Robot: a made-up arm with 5 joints.
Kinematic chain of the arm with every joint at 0, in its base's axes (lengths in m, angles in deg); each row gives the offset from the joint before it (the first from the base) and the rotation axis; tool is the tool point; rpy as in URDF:
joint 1: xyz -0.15 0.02 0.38 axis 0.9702 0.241 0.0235
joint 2: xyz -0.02 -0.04 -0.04 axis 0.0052 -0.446 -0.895
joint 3: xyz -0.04 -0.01 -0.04 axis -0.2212 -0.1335 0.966
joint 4: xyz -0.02 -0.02 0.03 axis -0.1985 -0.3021 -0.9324
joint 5: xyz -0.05 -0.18 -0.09 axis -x
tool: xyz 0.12 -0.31 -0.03 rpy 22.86 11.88 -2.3
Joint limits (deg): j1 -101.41..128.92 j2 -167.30..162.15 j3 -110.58..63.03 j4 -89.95..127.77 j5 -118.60..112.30
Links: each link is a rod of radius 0.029 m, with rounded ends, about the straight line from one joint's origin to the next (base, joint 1, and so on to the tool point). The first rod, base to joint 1, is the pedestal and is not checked.
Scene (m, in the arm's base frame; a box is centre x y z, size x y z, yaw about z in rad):
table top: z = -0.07
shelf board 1: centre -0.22 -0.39 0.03 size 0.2 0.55 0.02 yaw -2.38
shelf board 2: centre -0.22 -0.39 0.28 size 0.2 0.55 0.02 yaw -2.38
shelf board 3: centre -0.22 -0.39 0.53 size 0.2 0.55 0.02 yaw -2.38
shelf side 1: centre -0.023 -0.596 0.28 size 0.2 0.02 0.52 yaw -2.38
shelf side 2: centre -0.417 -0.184 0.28 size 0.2 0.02 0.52 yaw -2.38
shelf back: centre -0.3 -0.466 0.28 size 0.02 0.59 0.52 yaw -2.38
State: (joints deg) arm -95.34 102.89 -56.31 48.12 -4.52
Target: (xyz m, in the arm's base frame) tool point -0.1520 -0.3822 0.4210
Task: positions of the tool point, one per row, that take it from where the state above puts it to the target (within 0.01 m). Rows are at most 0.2 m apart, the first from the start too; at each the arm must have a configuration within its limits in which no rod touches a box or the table.
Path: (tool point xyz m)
1: 0.2108 -0.1291 -0.0098
2: 0.2272 0.0543 0.0063
3: 0.2283 0.2059 0.0921
4: 0.2175 0.3004 0.2259
5: 0.1973 0.3261 0.3784
6: 0.1691 0.2857 0.5196
7: 0.1327 0.1948 0.6250
8: 0.1046 0.0828 0.6708
9: 0.0768 -0.0401 0.6673
10: 0.0458 -0.1516 0.6159
11: 0.0082 -0.2329 0.5279
12: -0.0371 -0.2726 0.4210
13: -0.0792 -0.3336 0.4149
14: -0.1520 -0.3822 0.4210

